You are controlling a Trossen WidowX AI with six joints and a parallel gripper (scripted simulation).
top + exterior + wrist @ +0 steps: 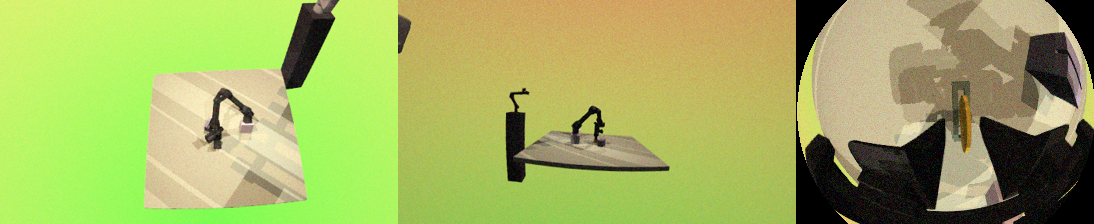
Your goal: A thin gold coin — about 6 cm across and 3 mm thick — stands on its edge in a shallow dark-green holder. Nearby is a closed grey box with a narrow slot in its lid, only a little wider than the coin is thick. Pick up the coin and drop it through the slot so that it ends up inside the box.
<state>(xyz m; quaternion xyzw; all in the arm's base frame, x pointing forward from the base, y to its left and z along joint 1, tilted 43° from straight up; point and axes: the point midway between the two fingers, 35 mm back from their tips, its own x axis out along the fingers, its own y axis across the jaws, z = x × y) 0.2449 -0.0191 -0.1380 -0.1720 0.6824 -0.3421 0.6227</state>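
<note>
My gripper tip is now right at the gold coin.
</note>
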